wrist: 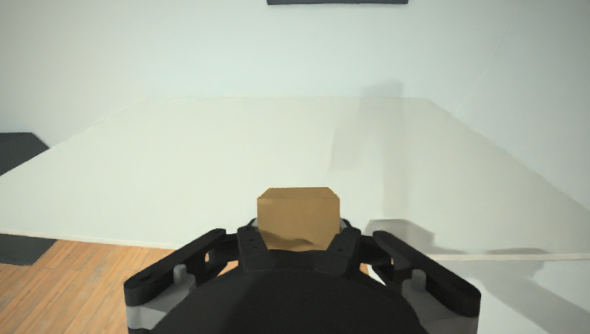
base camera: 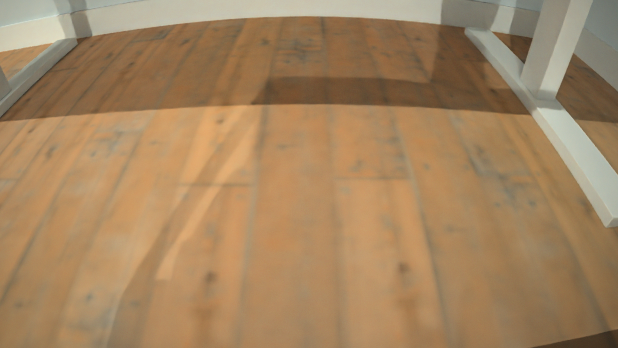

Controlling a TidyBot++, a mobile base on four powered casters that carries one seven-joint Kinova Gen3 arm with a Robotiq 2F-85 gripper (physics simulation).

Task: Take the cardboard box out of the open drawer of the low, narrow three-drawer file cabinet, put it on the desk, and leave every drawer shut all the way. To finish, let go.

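My gripper [wrist: 299,223] is shut on the cardboard box [wrist: 298,220], a small brown box at the lower middle of the wrist view. The white desk top [wrist: 225,150] spreads behind and below the box in the wrist view. The box shows in front of the desk's near part; a gap between box and desk top cannot be judged exactly. In the base camera view the desk's white right leg [base camera: 557,50] and its foot show. The file cabinet's drawers do not show in either view.
A dark grey piece of furniture [wrist: 17,150] stands beside the desk's left edge in the wrist view. The wall [wrist: 280,60] rises behind the desk, with a dark-framed picture's lower edge [wrist: 337,2] above. Another wall is at the right. White desk feet [base camera: 565,135] stand on the wooden floor [base camera: 300,225] at both sides.
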